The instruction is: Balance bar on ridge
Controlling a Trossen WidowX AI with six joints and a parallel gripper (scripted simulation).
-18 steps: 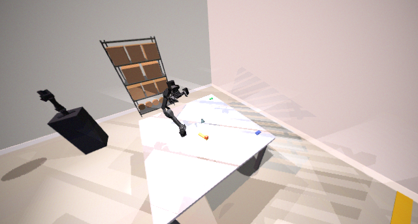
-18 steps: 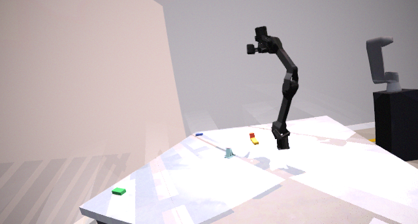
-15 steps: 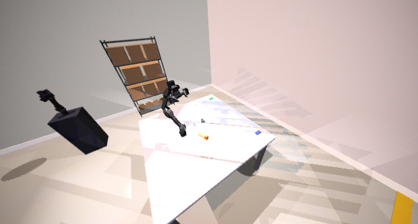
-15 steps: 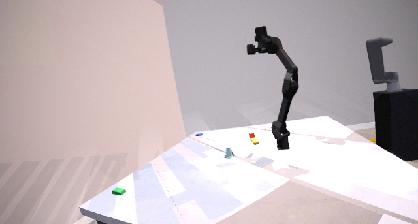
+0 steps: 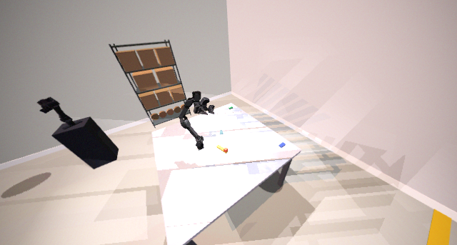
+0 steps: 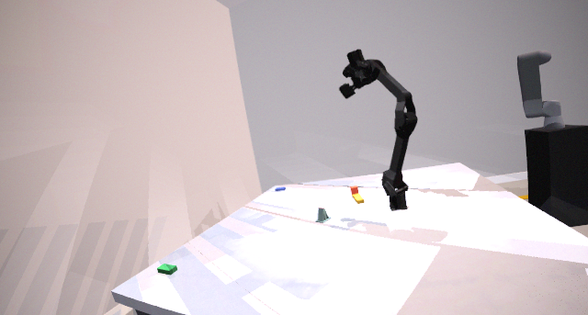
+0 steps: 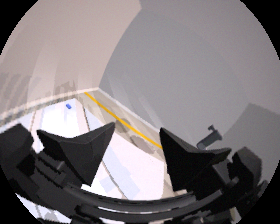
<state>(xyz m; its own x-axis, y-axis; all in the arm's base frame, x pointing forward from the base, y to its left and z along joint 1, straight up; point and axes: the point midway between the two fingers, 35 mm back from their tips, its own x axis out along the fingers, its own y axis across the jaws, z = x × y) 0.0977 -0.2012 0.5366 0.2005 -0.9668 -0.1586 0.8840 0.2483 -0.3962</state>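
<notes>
Right now the bar is 90 mm ahead of my gripper tip, 40 mm to the left of it and 510 mm below it. Also, from my gripper tip: blue block: 640 mm ahead, 270 mm to the right, 520 mm below; then green block: 640 mm ahead, 730 mm to the left, 520 mm below.
</notes>
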